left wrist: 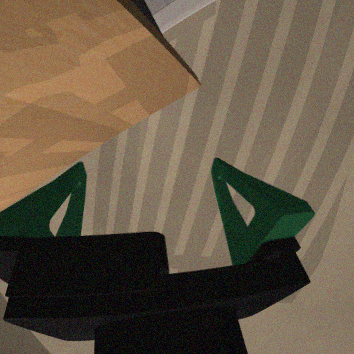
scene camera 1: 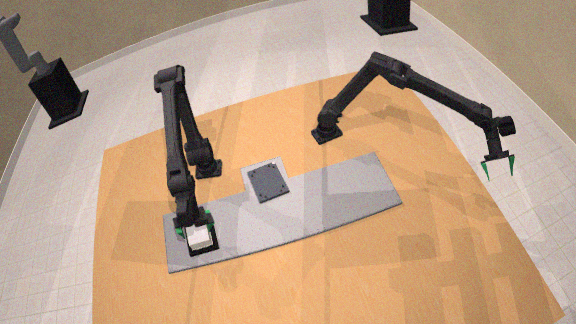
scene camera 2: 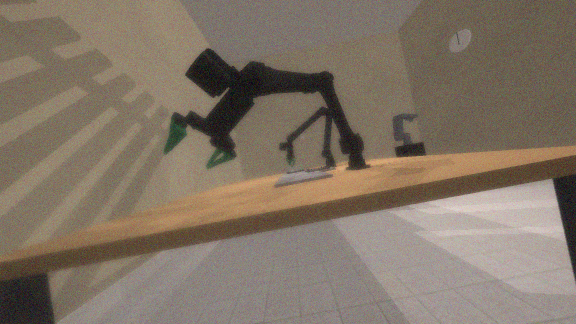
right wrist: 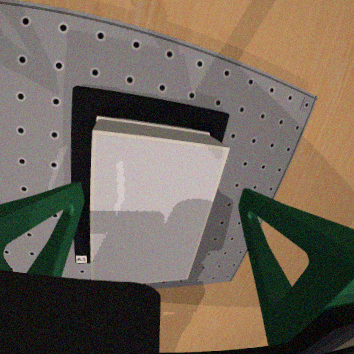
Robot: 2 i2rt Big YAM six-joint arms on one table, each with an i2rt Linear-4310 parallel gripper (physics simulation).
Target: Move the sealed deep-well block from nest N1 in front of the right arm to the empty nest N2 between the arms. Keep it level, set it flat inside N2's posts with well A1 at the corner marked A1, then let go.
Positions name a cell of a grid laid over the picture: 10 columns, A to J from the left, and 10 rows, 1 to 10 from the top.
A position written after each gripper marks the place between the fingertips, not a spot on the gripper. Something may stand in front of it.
Note:
The left gripper (scene camera 2: D5) is open and holds nothing. The right gripper (right wrist: E6) is open, with nothing in its grasp. Also in view: a white deep-well block (right wrist: E6). Also in view: a black nest (right wrist: C3).
The left gripper shows as well in the left wrist view (left wrist: E5). The left wrist view does not show the white deep-well block: it is out of frame.

